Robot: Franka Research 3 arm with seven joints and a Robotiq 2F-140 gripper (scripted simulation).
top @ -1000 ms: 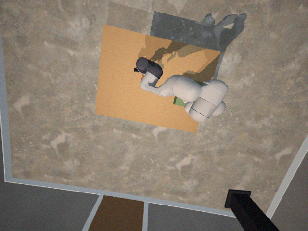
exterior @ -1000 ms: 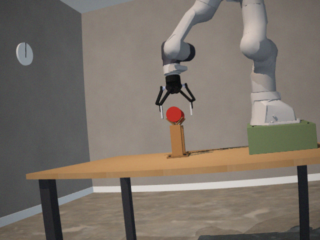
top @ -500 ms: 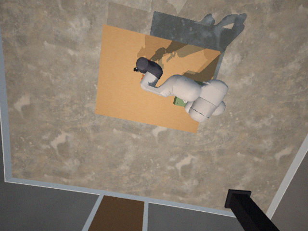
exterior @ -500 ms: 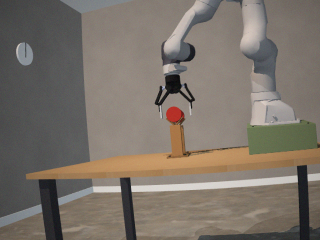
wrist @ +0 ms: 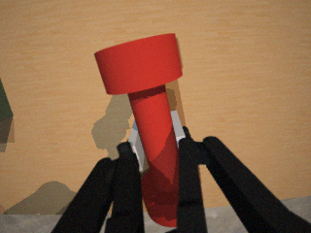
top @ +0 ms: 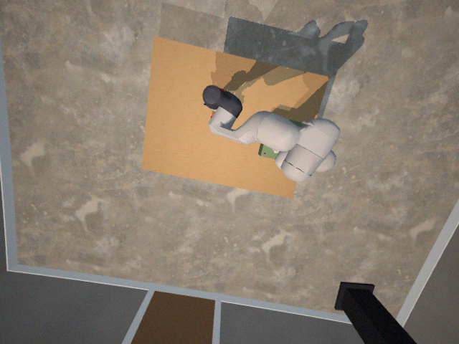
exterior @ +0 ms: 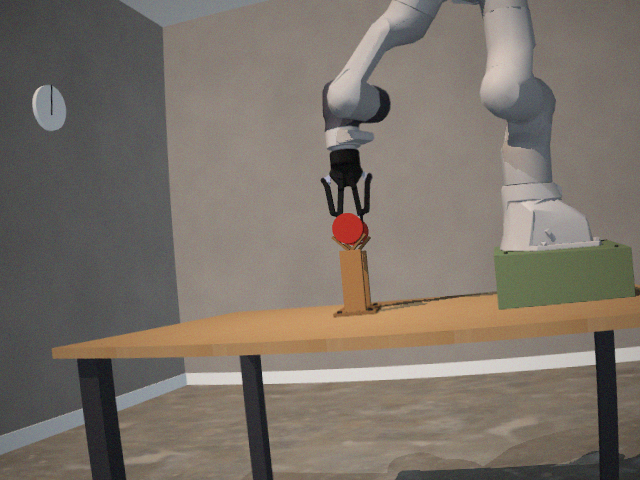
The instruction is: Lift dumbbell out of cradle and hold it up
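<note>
Now: the wooden cradle 120 mm below my hand. From my hand the other things lie so: red dumbbell right at my hand.
</note>
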